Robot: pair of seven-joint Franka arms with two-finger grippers.
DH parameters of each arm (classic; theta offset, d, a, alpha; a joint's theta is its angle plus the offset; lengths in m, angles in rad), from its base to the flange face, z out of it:
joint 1: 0 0.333 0 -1.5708
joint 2: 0 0 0 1.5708
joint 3: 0 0.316 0.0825 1.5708
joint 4: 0 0 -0.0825 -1.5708
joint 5: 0 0.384 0 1.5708
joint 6: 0 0 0.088 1.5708
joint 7: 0 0.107 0 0
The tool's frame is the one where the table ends.
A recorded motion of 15 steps. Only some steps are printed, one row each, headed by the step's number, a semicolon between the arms.
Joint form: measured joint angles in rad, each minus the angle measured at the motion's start. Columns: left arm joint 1, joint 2, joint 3, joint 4, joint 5, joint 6, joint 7; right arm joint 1, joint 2, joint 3, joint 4, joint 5, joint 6, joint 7.
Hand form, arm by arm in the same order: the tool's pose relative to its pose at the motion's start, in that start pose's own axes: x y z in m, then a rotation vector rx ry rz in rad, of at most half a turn. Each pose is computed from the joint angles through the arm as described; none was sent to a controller.
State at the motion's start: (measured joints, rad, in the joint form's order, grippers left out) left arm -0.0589 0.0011 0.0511 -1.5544 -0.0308 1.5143 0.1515; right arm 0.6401 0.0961 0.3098 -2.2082 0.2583 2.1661 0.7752
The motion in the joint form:
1: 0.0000 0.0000 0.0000 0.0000 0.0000 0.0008 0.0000; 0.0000 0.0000 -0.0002 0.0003 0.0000 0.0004 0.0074
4: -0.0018 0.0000 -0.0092 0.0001 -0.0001 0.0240 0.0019; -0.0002 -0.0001 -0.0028 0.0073 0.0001 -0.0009 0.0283
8: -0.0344 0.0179 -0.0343 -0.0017 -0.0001 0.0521 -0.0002; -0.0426 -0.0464 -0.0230 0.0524 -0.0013 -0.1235 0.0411
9: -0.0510 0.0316 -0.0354 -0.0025 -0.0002 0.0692 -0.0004; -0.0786 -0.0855 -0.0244 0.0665 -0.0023 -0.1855 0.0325
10: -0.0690 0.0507 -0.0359 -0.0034 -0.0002 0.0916 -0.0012; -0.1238 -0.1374 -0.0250 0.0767 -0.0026 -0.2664 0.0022
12: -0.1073 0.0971 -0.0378 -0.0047 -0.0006 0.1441 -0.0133; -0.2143 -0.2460 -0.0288 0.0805 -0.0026 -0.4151 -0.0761
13: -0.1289 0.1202 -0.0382 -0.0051 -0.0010 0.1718 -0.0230; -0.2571 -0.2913 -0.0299 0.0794 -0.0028 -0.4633 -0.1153
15: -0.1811 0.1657 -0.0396 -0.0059 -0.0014 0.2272 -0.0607; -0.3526 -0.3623 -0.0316 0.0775 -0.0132 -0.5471 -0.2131
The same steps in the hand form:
1: 0.0001 0.0000 -0.0001 0.0001 0.0008 0.0000; 0.0001 0.0000 -0.0002 0.0006 0.0005 0.0075
4: 0.0034 0.0056 -0.0020 0.0038 0.0235 0.0129; 0.0017 -0.0010 -0.0035 0.0058 0.0039 0.0297
8: 0.0153 0.0363 0.0071 0.0064 0.0298 0.0678; 0.0141 0.0159 -0.0428 -0.0050 -0.0147 0.0834
9: 0.0219 0.0456 0.0138 0.0071 0.0317 0.0849; 0.0180 0.0296 -0.0669 -0.0065 -0.0167 0.0998
10: 0.0304 0.0553 0.0232 0.0080 0.0335 0.1020; 0.0191 0.0492 -0.0939 -0.0143 -0.0247 0.1017
12: 0.0494 0.0774 0.0464 0.0090 0.0370 0.1286; 0.0149 0.0936 -0.1406 -0.0285 -0.0404 0.0955
13: 0.0582 0.0901 0.0580 0.0094 0.0405 0.1401; 0.0131 0.1135 -0.1589 -0.0264 -0.0385 0.0921
15: 0.0736 0.1224 0.0818 0.0096 0.0479 0.1546; 0.0140 0.1564 -0.1874 -0.0280 -0.0377 0.0781

